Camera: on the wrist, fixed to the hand. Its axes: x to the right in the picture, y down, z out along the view.
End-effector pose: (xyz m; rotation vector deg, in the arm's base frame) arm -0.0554 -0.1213 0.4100 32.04 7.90 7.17
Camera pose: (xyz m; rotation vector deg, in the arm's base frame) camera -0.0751 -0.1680 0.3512 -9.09 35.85 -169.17
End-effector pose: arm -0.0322 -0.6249 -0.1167 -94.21 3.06 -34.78
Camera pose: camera -0.0831 -0.6303 -0.0583 4.97 119.40 91.01
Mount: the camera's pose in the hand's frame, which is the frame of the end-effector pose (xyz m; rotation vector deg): -0.0210 -0.0692 -0.0283 -2.23 12.90 179.12
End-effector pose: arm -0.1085 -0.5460 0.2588 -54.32 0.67 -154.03
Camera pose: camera -0.1289 -0.4765 0.2309 8.00 41.14 13.83
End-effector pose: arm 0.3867 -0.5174 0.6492 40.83 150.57 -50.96
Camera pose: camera 0.3647 -0.5550 0.7135 145.06 -35.79 25.91
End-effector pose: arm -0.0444 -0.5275 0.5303 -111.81 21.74 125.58
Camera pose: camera 0.0058 -0.4697 0.5434 -8.87 -81.66 -5.99
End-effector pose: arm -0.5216 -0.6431 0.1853 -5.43 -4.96 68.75
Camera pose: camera -0.4618 -0.6883 0.1651 12.37 -13.04 -110.79
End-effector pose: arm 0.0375 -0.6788 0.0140 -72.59 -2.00 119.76
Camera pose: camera 0.1031 -0.6464 0.0399 9.45 -61.37 -37.82
